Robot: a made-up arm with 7 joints. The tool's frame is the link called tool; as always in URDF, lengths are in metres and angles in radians. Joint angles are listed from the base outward.
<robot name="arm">
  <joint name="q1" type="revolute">
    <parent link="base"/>
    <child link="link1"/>
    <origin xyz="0 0 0.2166" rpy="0 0 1.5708"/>
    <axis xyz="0 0 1"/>
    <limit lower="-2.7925" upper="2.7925"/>
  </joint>
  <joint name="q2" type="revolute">
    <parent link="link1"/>
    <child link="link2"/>
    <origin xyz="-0.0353 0 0.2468" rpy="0 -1.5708 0"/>
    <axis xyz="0 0 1"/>
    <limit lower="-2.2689" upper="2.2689"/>
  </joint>
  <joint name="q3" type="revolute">
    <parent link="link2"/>
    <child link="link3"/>
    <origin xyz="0.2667 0 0.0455" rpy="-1.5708 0 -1.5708"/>
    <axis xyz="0 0 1"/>
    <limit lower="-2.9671" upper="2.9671"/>
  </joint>
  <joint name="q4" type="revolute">
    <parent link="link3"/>
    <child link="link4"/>
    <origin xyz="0.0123 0.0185 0.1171" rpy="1.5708 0 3.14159"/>
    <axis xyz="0 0 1"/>
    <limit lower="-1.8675" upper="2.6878"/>
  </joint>
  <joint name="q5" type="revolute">
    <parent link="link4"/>
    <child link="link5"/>
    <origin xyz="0.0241 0.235 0.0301" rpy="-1.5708 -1.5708 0"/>
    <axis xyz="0 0 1"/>
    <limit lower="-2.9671" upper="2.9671"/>
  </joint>
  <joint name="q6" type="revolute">
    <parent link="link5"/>
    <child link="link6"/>
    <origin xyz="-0.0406 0 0.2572" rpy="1.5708 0 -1.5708"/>
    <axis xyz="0 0 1"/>
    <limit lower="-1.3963" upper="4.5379"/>
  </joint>
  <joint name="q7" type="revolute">
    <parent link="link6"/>
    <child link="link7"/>
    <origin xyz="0.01 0.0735 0.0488" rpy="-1.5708 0 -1.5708"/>
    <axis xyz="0 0 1"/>
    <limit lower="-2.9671" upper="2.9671"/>
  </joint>
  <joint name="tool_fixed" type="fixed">
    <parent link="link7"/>
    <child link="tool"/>
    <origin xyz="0 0 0" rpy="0 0 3.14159"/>
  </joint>
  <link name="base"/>
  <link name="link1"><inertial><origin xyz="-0.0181 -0.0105 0.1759"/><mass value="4.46"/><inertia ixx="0.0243" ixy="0" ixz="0.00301" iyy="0.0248" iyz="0" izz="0.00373"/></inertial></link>
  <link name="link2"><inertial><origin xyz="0.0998 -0.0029 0.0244"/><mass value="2.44"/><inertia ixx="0.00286" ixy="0" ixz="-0.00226" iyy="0.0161" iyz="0" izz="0.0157"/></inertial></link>
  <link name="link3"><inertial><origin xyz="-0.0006 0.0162 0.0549"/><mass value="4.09"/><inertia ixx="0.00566" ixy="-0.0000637" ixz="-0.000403" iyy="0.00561" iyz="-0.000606" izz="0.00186"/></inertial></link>
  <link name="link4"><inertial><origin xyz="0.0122 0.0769 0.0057"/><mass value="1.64"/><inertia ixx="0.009" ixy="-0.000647" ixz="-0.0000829" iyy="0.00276" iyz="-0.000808" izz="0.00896"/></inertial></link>
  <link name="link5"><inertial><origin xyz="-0.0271 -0.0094 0.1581"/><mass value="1.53"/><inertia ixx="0.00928" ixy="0" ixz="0.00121" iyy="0.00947" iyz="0" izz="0.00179"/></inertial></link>
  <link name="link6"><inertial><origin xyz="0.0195 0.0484 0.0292"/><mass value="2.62"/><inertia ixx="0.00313" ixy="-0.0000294" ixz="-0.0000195" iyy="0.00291" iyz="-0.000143" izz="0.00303"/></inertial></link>
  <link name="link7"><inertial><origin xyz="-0.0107 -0.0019 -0.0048"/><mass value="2.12"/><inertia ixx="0.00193" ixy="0" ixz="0" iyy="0.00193" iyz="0" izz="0.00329"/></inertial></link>
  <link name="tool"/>
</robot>
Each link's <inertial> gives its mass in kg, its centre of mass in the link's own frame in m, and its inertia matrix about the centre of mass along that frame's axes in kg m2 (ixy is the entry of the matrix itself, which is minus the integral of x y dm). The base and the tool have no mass. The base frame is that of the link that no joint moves.
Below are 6 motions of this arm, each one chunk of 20 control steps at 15 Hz.
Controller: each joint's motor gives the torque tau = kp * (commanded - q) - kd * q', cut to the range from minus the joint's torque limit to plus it. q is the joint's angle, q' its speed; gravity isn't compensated. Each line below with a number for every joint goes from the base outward.
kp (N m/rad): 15 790 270 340 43 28 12
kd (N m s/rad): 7.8 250 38 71 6.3 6.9 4
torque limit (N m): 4.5 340 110 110 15 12 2.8
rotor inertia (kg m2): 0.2 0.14 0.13 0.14 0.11 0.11 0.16
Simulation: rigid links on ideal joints. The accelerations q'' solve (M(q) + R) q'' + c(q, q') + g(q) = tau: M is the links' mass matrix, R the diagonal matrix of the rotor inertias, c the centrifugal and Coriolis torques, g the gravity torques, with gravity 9.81 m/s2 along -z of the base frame. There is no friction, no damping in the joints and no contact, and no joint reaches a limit. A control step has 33 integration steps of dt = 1/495 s. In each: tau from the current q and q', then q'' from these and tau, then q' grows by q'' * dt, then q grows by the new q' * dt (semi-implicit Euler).
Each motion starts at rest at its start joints. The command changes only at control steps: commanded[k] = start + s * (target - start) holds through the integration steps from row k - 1 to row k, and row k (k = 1, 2, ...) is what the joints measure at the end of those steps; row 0 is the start. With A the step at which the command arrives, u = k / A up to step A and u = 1 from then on. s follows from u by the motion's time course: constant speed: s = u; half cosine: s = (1 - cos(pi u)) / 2; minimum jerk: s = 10 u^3 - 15 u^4 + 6 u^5; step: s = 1 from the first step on.
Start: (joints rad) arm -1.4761 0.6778 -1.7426 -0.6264 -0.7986 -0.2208 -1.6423
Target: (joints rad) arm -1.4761 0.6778 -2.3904 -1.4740 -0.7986 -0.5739 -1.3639
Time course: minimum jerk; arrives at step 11
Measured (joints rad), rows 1 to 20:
1: -1.4727 0.6845 -1.7336 -0.6375 -0.8019 -0.2270 -1.6434
2: -1.4669 0.6940 -1.7268 -0.6563 -0.8015 -0.2413 -1.6436
3: -1.4525 0.7027 -1.7398 -0.6886 -0.7985 -0.2612 -1.6403
4: -1.4270 0.7102 -1.7770 -0.7407 -0.7950 -0.2881 -1.6318
5: -1.3917 0.7160 -1.8372 -0.8149 -0.7924 -0.3224 -1.6170
6: -1.3504 0.7199 -1.9152 -0.9085 -0.7921 -0.3627 -1.5959
7: -1.3103 0.7217 -2.0032 -1.0142 -0.7950 -0.4059 -1.5698
8: -1.2819 0.7211 -2.0919 -1.1223 -0.8011 -0.4481 -1.5407
9: -1.2769 0.7187 -2.1713 -1.2228 -0.8104 -0.4854 -1.5115
10: -1.2978 0.7147 -2.2337 -1.3088 -0.8237 -0.5136 -1.4845
11: -1.3389 0.7100 -2.2764 -1.3762 -0.8385 -0.5325 -1.4613
12: -1.3887 0.7058 -2.3029 -1.4267 -0.8509 -0.5453 -1.4423
13: -1.4370 0.7022 -2.3189 -1.4638 -0.8594 -0.5546 -1.4270
14: -1.4781 0.6993 -2.3287 -1.4906 -0.8642 -0.5618 -1.4146
15: -1.5092 0.6970 -2.3346 -1.5096 -0.8666 -0.5676 -1.4048
16: -1.5308 0.6953 -2.3380 -1.5229 -0.8671 -0.5725 -1.3970
17: -1.5441 0.6940 -2.3396 -1.5320 -0.8664 -0.5768 -1.3908
18: -1.5508 0.6931 -2.3402 -1.5382 -0.8652 -0.5805 -1.3858
19: -1.5524 0.6924 -2.3400 -1.5423 -0.8638 -0.5836 -1.3818
20: -1.5503 0.6920 -2.3396 -1.5450 -0.8624 -0.5864 -1.3786

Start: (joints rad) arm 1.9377 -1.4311 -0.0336 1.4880 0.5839 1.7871 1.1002
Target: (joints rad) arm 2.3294 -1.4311 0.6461 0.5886 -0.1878 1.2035 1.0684
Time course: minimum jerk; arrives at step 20
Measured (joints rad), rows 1 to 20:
1: 1.9384 -1.4414 -0.0325 1.4895 0.5832 1.7707 1.1005
2: 1.9379 -1.4524 -0.0280 1.4937 0.5903 1.7481 1.1014
3: 1.9353 -1.4617 -0.0208 1.4934 0.5938 1.7280 1.1025
4: 1.9298 -1.4694 -0.0092 1.4859 0.5883 1.7088 1.1035
5: 1.9216 -1.4758 0.0084 1.4696 0.5727 1.6883 1.1040
6: 1.9112 -1.4812 0.0330 1.4437 0.5467 1.6645 1.1041
7: 1.9001 -1.4859 0.0652 1.4079 0.5111 1.6363 1.1038
8: 1.8899 -1.4901 0.1044 1.3625 0.4665 1.6033 1.1030
9: 1.8826 -1.4939 0.1498 1.3085 0.4144 1.5654 1.1018
10: 1.8798 -1.4973 0.2001 1.2471 0.3563 1.5236 1.1003
11: 1.8827 -1.5003 0.2535 1.1803 0.2943 1.4788 1.0985
12: 1.8921 -1.5030 0.3083 1.1102 0.2306 1.4327 1.0964
13: 1.9082 -1.5051 0.3625 1.0394 0.1675 1.3868 1.0940
14: 1.9304 -1.5068 0.4143 0.9703 0.1074 1.3426 1.0916
15: 1.9579 -1.5080 0.4618 0.9056 0.0528 1.3017 1.0892
16: 1.9893 -1.5089 0.5032 0.8474 0.0055 1.2651 1.0869
17: 2.0233 -1.5095 0.5373 0.7977 -0.0330 1.2337 1.0848
18: 2.0585 -1.5101 0.5635 0.7574 -0.0616 1.2078 1.0830
19: 2.0936 -1.5108 0.5818 0.7268 -0.0807 1.1874 1.0815
20: 2.1279 -1.5116 0.5935 0.7050 -0.0913 1.1717 1.0805

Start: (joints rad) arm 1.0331 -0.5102 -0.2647 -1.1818 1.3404 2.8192 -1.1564
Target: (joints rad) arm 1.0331 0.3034 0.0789 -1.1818 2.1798 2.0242 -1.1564
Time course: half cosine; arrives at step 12
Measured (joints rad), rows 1 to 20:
1: 1.0327 -0.5105 -0.2672 -1.1922 1.3394 2.8243 -1.1558
2: 1.0321 -0.5031 -0.2656 -1.2012 1.3530 2.8240 -1.1550
3: 1.0309 -0.4851 -0.2549 -1.2071 1.3875 2.8105 -1.1542
4: 1.0292 -0.4545 -0.2344 -1.2110 1.4423 2.7815 -1.1537
5: 1.0277 -0.4106 -0.2049 -1.2138 1.5147 2.7368 -1.1533
6: 1.0269 -0.3541 -0.1682 -1.2165 1.6004 2.6777 -1.1533
7: 1.0272 -0.2869 -0.1267 -1.2196 1.6943 2.6072 -1.1536
8: 1.0287 -0.2122 -0.0833 -1.2236 1.7907 2.5292 -1.1542
9: 1.0311 -0.1338 -0.0412 -1.2285 1.8838 2.4483 -1.1552
10: 1.0339 -0.0560 -0.0034 -1.2344 1.9680 2.3696 -1.1565
11: 1.0369 0.0167 0.0277 -1.2413 2.0381 2.2980 -1.1581
12: 1.0400 0.0800 0.0498 -1.2488 2.0894 2.2379 -1.1600
13: 1.0426 0.1324 0.0635 -1.2556 2.1227 2.1911 -1.1620
14: 1.0444 0.1750 0.0716 -1.2608 2.1439 2.1556 -1.1639
15: 1.0453 0.2098 0.0762 -1.2644 2.1576 2.1284 -1.1656
16: 1.0453 0.2380 0.0787 -1.2668 2.1664 2.1076 -1.1671
17: 1.0446 0.2609 0.0801 -1.2684 2.1721 2.0916 -1.1684
18: 1.0434 0.2795 0.0808 -1.2693 2.1759 2.0791 -1.1694
19: 1.0419 0.2946 0.0812 -1.2699 2.1783 2.0695 -1.1702
20: 1.0402 0.3069 0.0813 -1.2701 2.1800 2.0619 -1.1709

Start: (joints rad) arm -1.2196 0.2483 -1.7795 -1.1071 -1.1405 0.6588 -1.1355
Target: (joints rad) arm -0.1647 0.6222 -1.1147 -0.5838 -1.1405 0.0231 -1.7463
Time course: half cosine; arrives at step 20
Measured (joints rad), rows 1 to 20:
1: -1.2214 0.2495 -1.7724 -1.1240 -1.1395 0.6638 -1.1360
2: -1.2266 0.2516 -1.7593 -1.1426 -1.1367 0.6693 -1.1368
3: -1.2330 0.2554 -1.7442 -1.1527 -1.1354 0.6699 -1.1399
4: -1.2398 0.2613 -1.7257 -1.1540 -1.1358 0.6648 -1.1464
5: -1.2460 0.2698 -1.7023 -1.1473 -1.1371 0.6535 -1.1571
6: -1.2499 0.2811 -1.6733 -1.1336 -1.1388 0.6358 -1.1725
7: -1.2510 0.2954 -1.6382 -1.1136 -1.1402 0.6118 -1.1926
8: -1.2486 0.3127 -1.5973 -1.0881 -1.1410 0.5815 -1.2174
9: -1.2417 0.3329 -1.5515 -1.0582 -1.1412 0.5456 -1.2465
10: -1.2296 0.3556 -1.5019 -1.0248 -1.1410 0.5049 -1.2794
11: -1.2115 0.3806 -1.4499 -0.9888 -1.1404 0.4604 -1.3155
12: -1.1864 0.4073 -1.3968 -0.9514 -1.1397 0.4132 -1.3540
13: -1.1539 0.4351 -1.3439 -0.9137 -1.1388 0.3645 -1.3941
14: -1.1133 0.4636 -1.2927 -0.8765 -1.1380 0.3156 -1.4350
15: -1.0642 0.4920 -1.2446 -0.8408 -1.1373 0.2677 -1.4756
16: -1.0063 0.5197 -1.2007 -0.8076 -1.1368 0.2221 -1.5150
17: -0.9404 0.5461 -1.1619 -0.7773 -1.1362 0.1796 -1.5524
18: -0.8682 0.5705 -1.1290 -0.7506 -1.1350 0.1409 -1.5869
19: -0.7912 0.5923 -1.1029 -0.7281 -1.1336 0.1071 -1.6176
20: -0.7108 0.6109 -1.0845 -0.7104 -1.1320 0.0791 -1.6440

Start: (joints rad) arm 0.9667 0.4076 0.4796 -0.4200 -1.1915 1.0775 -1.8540
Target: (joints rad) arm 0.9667 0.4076 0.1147 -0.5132 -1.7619 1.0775 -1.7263
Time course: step
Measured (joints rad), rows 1 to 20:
1: 1.0306 0.4107 0.3477 -0.4528 -1.3425 1.0797 -1.8401
2: 1.0731 0.4222 0.2595 -0.4948 -1.5057 1.0953 -1.8204
3: 1.0877 0.4326 0.2064 -0.5272 -1.5973 1.1052 -1.8031
4: 1.0863 0.4409 0.1736 -0.5499 -1.6481 1.1105 -1.7888
5: 1.0761 0.4473 0.1532 -0.5657 -1.6767 1.1132 -1.7773
6: 1.0615 0.4523 0.1405 -0.5768 -1.6930 1.1145 -1.7680
7: 1.0450 0.4563 0.1326 -0.5845 -1.7023 1.1150 -1.7605
8: 1.0282 0.4595 0.1276 -0.5900 -1.7076 1.1151 -1.7545
9: 1.0119 0.4620 0.1245 -0.5938 -1.7108 1.1150 -1.7497
10: 0.9968 0.4640 0.1225 -0.5965 -1.7126 1.1147 -1.7459
11: 0.9831 0.4656 0.1213 -0.5983 -1.7137 1.1145 -1.7428
12: 0.9710 0.4668 0.1206 -0.5996 -1.7143 1.1142 -1.7404
13: 0.9606 0.4678 0.1201 -0.6005 -1.7147 1.1140 -1.7385
14: 0.9518 0.4686 0.1199 -0.6011 -1.7149 1.1137 -1.7369
15: 0.9446 0.4692 0.1198 -0.6015 -1.7150 1.1135 -1.7357
16: 0.9390 0.4697 0.1198 -0.6018 -1.7150 1.1133 -1.7347
17: 0.9347 0.4701 0.1198 -0.6020 -1.7150 1.1131 -1.7339
18: 0.9317 0.4704 0.1199 -0.6021 -1.7149 1.1129 -1.7333
19: 0.9299 0.4707 0.1200 -0.6022 -1.7148 1.1127 -1.7329
20: 0.9290 0.4709 0.1201 -0.6023 -1.7146 1.1125 -1.7325

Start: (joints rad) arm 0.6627 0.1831 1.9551 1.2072 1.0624 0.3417 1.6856
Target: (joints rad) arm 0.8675 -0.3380 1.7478 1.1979 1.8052 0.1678 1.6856
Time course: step
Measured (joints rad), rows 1 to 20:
1: 0.7342 0.0966 1.9021 1.2342 1.3072 0.2877 1.6845
2: 0.7942 0.0170 1.8483 1.2496 1.5229 0.2497 1.6855
3: 0.8310 -0.0482 1.8122 1.2593 1.6425 0.2267 1.6864
4: 0.8514 -0.1020 1.7858 1.2662 1.7050 0.2139 1.6868
5: 0.8590 -0.1463 1.7656 1.2716 1.7360 0.2076 1.6868
6: 0.8577 -0.1828 1.7500 1.2759 1.7501 0.2054 1.6867
7: 0.8510 -0.2130 1.7379 1.2792 1.7554 0.2055 1.6864
8: 0.8415 -0.2378 1.7286 1.2816 1.7566 0.2069 1.6861
9: 0.8314 -0.2582 1.7216 1.2832 1.7561 0.2086 1.6858
10: 0.8218 -0.2751 1.7165 1.2843 1.7551 0.2105 1.6856
11: 0.8138 -0.2888 1.7129 1.2850 1.7541 0.2121 1.6854
12: 0.8077 -0.3001 1.7105 1.2854 1.7533 0.2134 1.6852
13: 0.8036 -0.3093 1.7088 1.2856 1.7528 0.2145 1.6851
14: 0.8016 -0.3168 1.7078 1.2857 1.7525 0.2153 1.6850
15: 0.8014 -0.3229 1.7073 1.2858 1.7524 0.2159 1.6850
16: 0.8027 -0.3279 1.7070 1.2858 1.7525 0.2162 1.6849
17: 0.8053 -0.3319 1.7069 1.2858 1.7526 0.2165 1.6849
18: 0.8089 -0.3352 1.7069 1.2859 1.7527 0.2166 1.6848
19: 0.8131 -0.3378 1.7070 1.2859 1.7528 0.2166 1.6848
20: 0.8178 -0.3400 1.7071 1.2859 1.7530 0.2166 1.6848

